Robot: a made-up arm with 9 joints. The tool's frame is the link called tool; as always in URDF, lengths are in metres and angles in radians. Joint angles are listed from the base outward.
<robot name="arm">
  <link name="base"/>
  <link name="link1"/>
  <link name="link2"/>
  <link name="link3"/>
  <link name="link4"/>
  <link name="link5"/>
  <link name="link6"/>
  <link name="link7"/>
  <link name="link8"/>
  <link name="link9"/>
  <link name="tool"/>
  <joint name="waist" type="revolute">
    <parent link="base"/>
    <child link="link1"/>
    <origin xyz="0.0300 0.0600 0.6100" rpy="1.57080 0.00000 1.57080"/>
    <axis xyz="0 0 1"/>
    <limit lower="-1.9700" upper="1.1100"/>
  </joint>
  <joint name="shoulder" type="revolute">
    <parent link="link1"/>
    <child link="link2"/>
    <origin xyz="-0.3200 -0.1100 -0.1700" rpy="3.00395 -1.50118 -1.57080"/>
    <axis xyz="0 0 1"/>
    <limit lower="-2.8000" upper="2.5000"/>
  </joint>
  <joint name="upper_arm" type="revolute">
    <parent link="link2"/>
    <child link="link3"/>
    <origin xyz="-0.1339 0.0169 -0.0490" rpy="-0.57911 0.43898 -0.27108"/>
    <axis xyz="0 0 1"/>
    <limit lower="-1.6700" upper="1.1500"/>
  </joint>
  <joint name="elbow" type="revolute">
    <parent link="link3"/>
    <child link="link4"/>
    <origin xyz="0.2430 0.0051 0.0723" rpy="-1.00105 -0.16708 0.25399"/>
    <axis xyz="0 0 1"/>
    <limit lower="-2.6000" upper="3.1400"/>
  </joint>
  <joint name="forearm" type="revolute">
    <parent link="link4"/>
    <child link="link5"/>
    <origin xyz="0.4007 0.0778 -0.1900" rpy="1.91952 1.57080 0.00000"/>
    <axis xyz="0 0 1"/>
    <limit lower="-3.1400" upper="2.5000"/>
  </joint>
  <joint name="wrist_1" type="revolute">
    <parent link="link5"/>
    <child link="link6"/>
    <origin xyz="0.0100 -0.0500 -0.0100" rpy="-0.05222 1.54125 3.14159"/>
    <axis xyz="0 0 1"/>
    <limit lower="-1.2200" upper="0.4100"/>
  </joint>
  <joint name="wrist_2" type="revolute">
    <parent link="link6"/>
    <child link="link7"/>
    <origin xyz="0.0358 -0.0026 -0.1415" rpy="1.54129 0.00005 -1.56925"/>
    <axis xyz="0 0 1"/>
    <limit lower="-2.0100" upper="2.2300"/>
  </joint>
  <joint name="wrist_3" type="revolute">
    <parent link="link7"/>
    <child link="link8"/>
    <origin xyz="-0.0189 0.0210 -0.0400" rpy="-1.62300 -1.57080 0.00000"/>
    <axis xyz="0 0 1"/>
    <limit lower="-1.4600" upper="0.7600"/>
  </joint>
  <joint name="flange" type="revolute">
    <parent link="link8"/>
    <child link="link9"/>
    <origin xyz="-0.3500 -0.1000 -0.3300" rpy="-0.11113 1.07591 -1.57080"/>
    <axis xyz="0 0 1"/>
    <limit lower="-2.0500" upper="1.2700"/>
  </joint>
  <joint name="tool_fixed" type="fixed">
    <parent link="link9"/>
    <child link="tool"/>
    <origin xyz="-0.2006 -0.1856 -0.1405" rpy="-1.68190 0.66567 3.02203"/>
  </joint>
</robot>
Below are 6 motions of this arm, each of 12 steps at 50 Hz.
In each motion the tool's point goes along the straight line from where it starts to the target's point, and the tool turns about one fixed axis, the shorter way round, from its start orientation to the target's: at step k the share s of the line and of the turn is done. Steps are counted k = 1, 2, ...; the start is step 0. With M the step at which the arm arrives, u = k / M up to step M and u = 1 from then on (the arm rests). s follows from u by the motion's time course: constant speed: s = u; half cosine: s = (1 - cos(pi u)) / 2; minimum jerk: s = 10 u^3 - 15 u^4 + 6 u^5.
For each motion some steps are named. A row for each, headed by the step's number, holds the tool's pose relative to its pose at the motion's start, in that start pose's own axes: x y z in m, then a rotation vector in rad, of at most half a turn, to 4 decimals.
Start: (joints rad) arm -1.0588 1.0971 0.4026 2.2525 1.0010 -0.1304 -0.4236 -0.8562 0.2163
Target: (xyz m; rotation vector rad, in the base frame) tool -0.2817 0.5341 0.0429 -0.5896 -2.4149 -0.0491
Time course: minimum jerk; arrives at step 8
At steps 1, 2, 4, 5, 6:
1: 0.0005 0.0000 -0.0002 0.0006 0.0017 0.0010
2: 0.0034 -0.0001 -0.0014 0.0036 0.0111 0.0063
4: 0.0163 -0.0005 -0.0067 0.0172 0.0534 0.0304
5: 0.0236 -0.0007 -0.0097 0.0249 0.0774 0.0441
6: 0.0293 -0.0008 -0.0120 0.0308 0.0957 0.0545

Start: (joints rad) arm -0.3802 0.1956 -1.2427 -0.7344 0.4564 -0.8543 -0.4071 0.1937 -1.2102
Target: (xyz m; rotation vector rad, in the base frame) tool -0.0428 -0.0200 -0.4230 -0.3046 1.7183 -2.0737
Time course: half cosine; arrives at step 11
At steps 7, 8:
7: 0.0408 0.0004 0.0222 0.1277 0.0099 -0.0794
8: 0.0477 0.0005 0.0259 0.1493 0.0116 -0.0928

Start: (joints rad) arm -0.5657 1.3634 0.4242 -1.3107 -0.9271 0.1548 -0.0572 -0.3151 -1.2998
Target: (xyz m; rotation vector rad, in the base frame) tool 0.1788 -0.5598 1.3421 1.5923 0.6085 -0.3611
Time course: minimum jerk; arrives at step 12
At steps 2, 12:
2: 0.0002 -0.0017 0.0023 -0.0004 -0.0034 0.0031
12: 0.0052 -0.0480 0.0645 -0.0106 -0.0958 0.0880

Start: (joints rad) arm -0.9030 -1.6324 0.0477 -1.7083 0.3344 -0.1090 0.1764 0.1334 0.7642
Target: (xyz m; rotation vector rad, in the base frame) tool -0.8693 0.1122 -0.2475 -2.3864 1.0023 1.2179
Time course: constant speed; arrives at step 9
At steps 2, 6, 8, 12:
2: 0.0102 -0.0246 0.0013 0.0227 0.0124 0.0306
6: 0.0306 -0.0739 0.0038 0.0681 0.0372 0.0917
8: 0.0408 -0.0985 0.0050 0.0908 0.0496 0.1222
12: 0.0459 -0.1108 0.0057 0.1021 0.0558 0.1375

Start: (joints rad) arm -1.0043 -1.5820 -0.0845 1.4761 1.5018 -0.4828 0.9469 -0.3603 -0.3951
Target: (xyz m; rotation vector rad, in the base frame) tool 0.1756 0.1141 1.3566 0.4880 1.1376 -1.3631
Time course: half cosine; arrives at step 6
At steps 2, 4, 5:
2: -0.0117 0.0002 -0.0033 0.0038 -0.0175 0.0089
4: -0.0352 0.0006 -0.0098 0.0114 -0.0525 0.0267
5: -0.0438 0.0008 -0.0122 0.0142 -0.0653 0.0332

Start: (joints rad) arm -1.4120 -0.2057 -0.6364 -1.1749 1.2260 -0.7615 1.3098 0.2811 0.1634
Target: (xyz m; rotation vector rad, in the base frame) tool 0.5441 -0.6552 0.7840 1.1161 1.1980 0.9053
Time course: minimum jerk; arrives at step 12
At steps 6, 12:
6: 0.0921 0.1010 -0.0596 -0.0560 0.1446 -0.1955
12: 0.1841 0.2020 -0.1193 -0.1121 0.2893 -0.3909

